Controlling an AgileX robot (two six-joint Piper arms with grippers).
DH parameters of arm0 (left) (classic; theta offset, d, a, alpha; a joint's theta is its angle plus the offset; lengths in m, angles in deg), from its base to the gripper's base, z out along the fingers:
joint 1: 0 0.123 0 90
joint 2: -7.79 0 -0.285 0
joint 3: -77.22 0 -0.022 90
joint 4: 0 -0.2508 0 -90
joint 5: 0 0 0.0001 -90
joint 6: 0 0.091 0 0
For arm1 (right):
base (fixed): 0 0 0 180
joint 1: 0 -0.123 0 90
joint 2: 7.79 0 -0.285 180
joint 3: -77.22 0 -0.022 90
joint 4: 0 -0.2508 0 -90
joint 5: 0 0 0.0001 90
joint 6: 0 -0.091 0 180
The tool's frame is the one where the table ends.
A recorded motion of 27 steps. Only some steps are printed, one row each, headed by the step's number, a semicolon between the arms.
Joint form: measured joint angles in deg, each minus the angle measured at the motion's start. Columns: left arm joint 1, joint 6, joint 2, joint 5, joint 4, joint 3; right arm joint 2, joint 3, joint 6, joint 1, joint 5, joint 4.
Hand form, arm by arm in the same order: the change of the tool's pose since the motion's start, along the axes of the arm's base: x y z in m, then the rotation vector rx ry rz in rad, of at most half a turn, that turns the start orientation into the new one. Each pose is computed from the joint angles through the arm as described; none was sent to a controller.
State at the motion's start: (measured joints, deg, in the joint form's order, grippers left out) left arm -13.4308 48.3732 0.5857 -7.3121 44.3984 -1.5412; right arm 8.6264 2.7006 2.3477 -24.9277 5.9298 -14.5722
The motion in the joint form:
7: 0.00 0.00 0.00 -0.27 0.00 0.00; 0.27 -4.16 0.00 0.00 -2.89 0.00
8: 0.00 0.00 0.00 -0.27 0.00 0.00; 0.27 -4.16 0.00 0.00 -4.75 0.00
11: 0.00 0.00 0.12 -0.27 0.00 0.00; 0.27 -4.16 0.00 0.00 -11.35 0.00
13: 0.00 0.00 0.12 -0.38 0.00 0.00; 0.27 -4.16 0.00 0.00 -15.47 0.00
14: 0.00 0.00 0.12 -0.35 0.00 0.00; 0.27 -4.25 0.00 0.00 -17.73 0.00
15: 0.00 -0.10 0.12 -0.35 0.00 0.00; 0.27 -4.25 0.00 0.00 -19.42 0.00
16: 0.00 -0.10 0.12 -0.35 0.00 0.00; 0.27 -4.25 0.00 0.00 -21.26 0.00
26: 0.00 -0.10 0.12 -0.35 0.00 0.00; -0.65 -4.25 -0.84 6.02 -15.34 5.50
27: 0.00 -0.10 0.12 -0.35 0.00 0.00; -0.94 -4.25 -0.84 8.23 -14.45 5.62
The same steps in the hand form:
7: -0.0001 -0.0003 -0.0003 0.0010 0.0032 -0.0033; 0.0007 0.0016 -0.0296 -0.0525 0.1147 0.0127
8: -0.0001 -0.0003 -0.0003 0.0010 0.0032 -0.0033; 0.0002 0.0022 -0.0325 -0.0654 0.1434 0.0208
11: -0.0003 -0.0002 -0.0002 0.0005 0.0012 -0.0033; -0.0021 0.0040 -0.0425 -0.1109 0.2451 0.0498
13: -0.0003 -0.0004 -0.0003 0.0009 0.0025 -0.0046; -0.0041 0.0049 -0.0487 -0.1393 0.3086 0.0680
14: -0.0003 -0.0003 -0.0003 0.0008 0.0021 -0.0043; -0.0054 0.0052 -0.0526 -0.1555 0.3449 0.0779
15: -0.0003 -0.0003 -0.0003 -0.0008 0.0027 -0.0042; -0.0065 0.0055 -0.0550 -0.1672 0.3710 0.0854
16: -0.0003 -0.0003 -0.0003 -0.0008 0.0027 -0.0042; -0.0077 0.0057 -0.0577 -0.1799 0.3994 0.0935
26: -0.0003 -0.0003 -0.0003 -0.0008 0.0027 -0.0042; -0.0015 -0.0032 -0.0483 -0.1938 0.2723 -0.0458
27: -0.0003 -0.0003 -0.0003 -0.0008 0.0027 -0.0042; -0.0006 -0.0058 -0.0466 -0.1836 0.2563 -0.0876

